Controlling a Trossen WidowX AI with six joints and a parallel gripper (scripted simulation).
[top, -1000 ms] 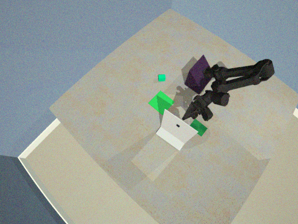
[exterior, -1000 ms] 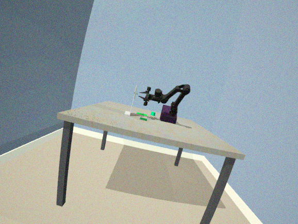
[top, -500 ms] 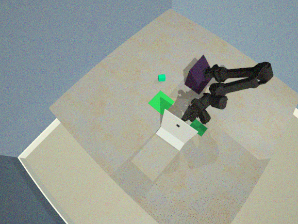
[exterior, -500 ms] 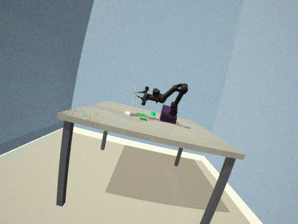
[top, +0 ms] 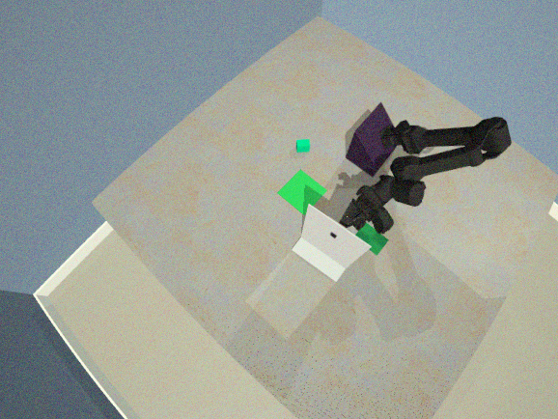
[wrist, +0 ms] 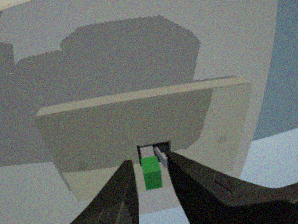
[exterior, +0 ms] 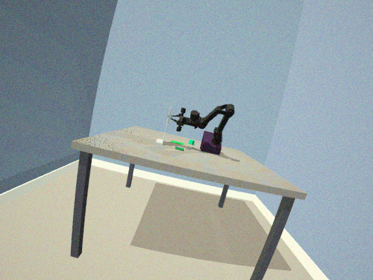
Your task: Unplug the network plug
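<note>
The bright green marked square is 80 mm behind my gripper tip, 190 mm to the right of it and 210 mm below it. From my gripper tip the other things lie so: upright white panel: 20 mm ahead, 10 mm to the left, 80 mm below; green network plug: right at my gripper tip.
</note>
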